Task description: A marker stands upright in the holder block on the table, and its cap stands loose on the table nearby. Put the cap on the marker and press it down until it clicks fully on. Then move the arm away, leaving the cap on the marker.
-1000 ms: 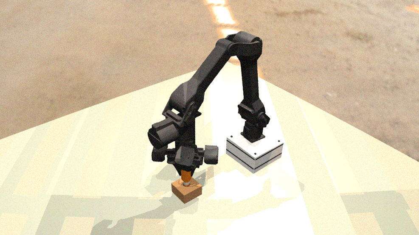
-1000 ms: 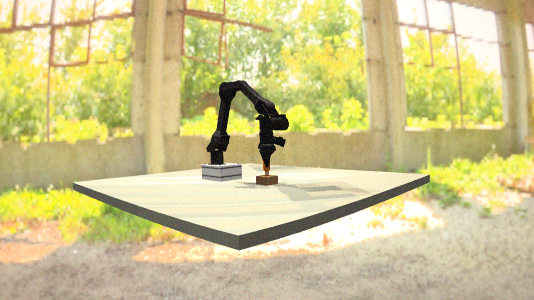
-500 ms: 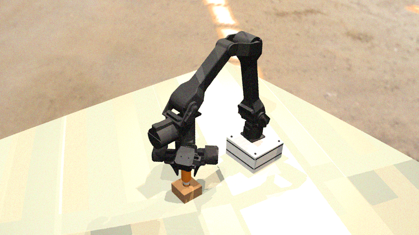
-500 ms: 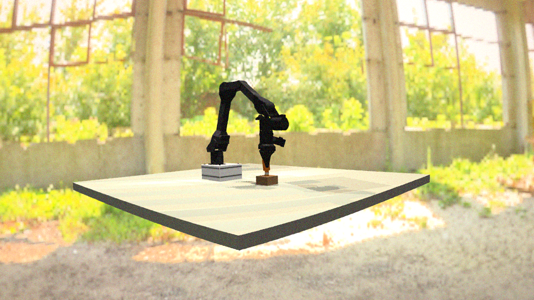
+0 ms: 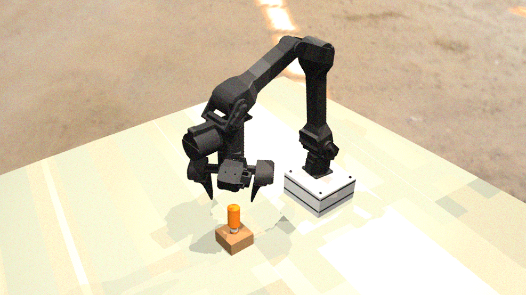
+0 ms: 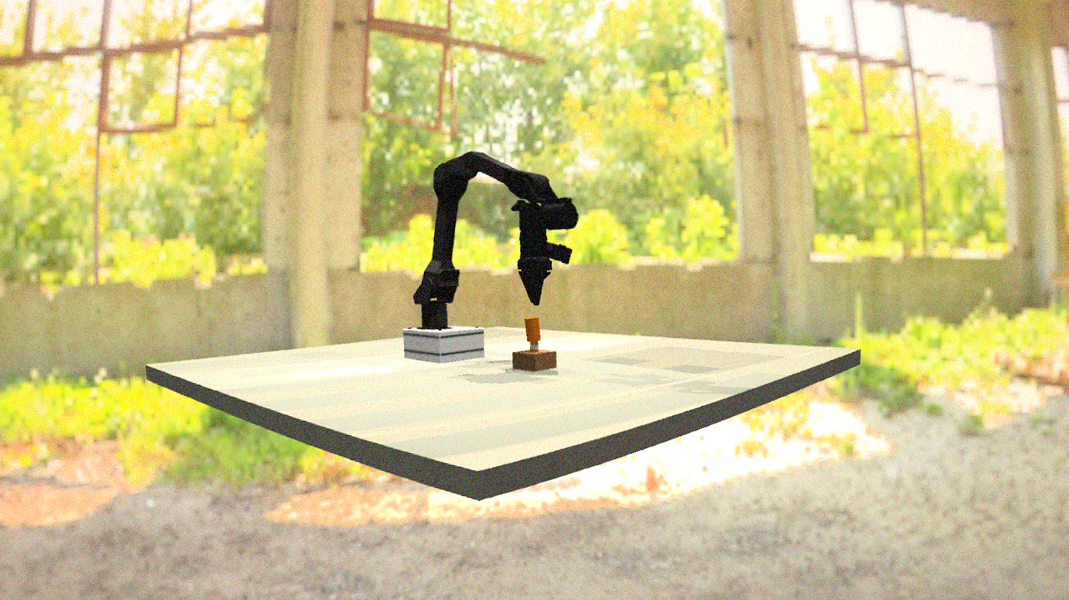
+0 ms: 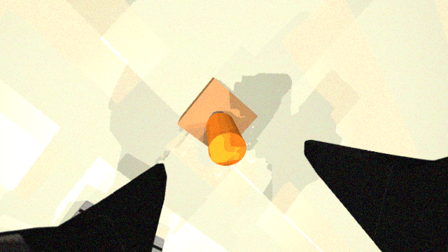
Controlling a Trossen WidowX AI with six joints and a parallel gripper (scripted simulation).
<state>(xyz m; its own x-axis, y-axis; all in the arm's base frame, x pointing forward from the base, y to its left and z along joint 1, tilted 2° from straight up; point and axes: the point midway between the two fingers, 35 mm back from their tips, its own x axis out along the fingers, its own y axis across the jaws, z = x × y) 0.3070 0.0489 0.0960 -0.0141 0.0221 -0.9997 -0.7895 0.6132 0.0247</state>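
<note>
My gripper tip is now 50 mm above the orange cap and 10 mm past it. Also, from my gripper tip: marker band: 90 mm below.
</note>
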